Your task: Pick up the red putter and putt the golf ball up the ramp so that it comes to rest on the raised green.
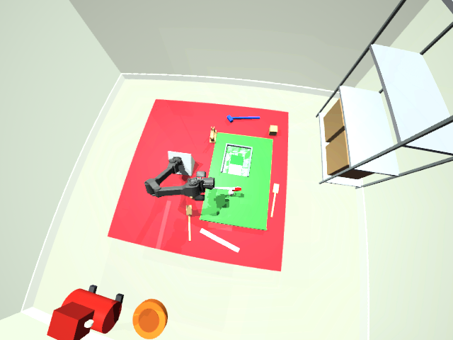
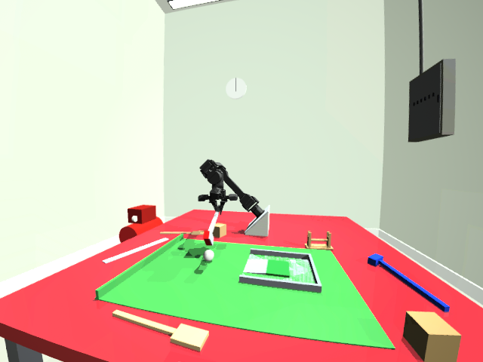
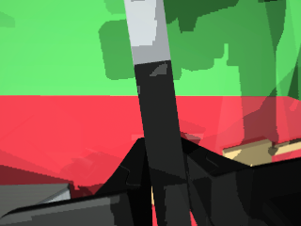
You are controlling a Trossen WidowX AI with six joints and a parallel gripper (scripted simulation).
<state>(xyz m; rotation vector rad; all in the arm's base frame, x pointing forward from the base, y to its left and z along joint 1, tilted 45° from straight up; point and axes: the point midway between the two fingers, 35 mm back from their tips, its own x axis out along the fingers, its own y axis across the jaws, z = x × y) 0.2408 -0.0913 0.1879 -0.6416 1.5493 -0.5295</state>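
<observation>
The red putter lies 12 cm ahead of my gripper tip and 1 cm to the left of it. The rest, counted from my gripper tip: white golf ball 19 cm ahead, 12 cm below, 1 cm to the left; green mat 24 cm ahead, 14 cm to the left, 14 cm below; white strip 33 cm to the right, 14 cm below, 14 cm ahead.
</observation>
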